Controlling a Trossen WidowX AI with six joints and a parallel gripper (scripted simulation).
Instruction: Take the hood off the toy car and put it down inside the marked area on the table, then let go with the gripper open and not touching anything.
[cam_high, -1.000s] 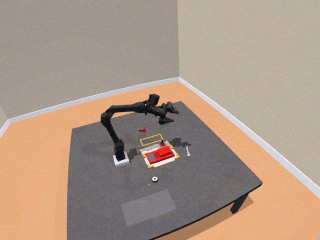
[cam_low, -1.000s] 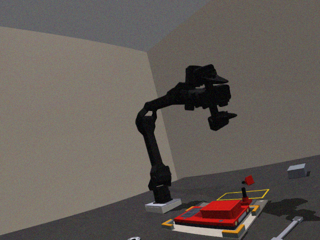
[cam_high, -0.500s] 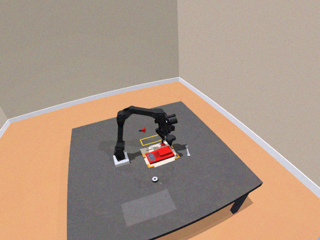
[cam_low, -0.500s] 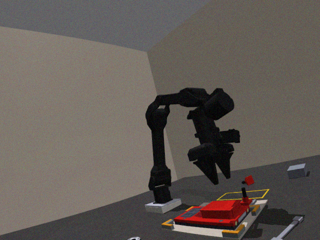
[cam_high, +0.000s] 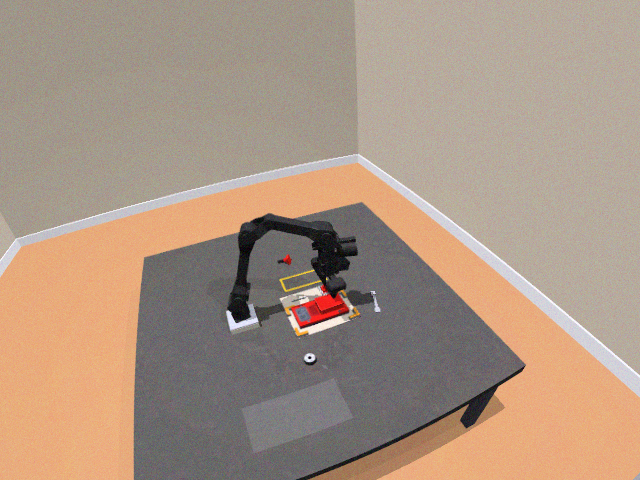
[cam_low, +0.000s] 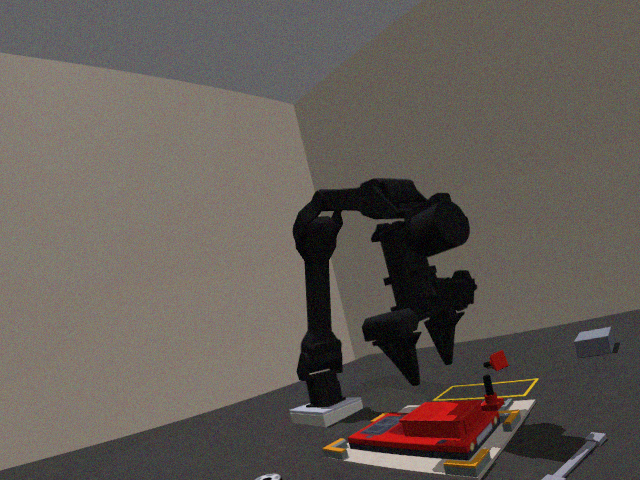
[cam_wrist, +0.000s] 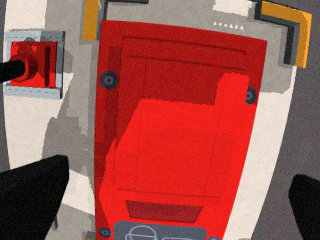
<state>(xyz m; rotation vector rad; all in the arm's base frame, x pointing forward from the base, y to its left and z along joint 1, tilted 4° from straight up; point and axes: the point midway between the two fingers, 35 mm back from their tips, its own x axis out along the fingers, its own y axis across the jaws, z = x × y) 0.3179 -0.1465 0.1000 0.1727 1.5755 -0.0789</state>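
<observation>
Right now the red hood is 6 cm below my gripper tip. Round my gripper tip: wrench-like bar (17 cm ahead, 10 cm below, 7 cm to the right); grey engine block (8 cm below).
</observation>
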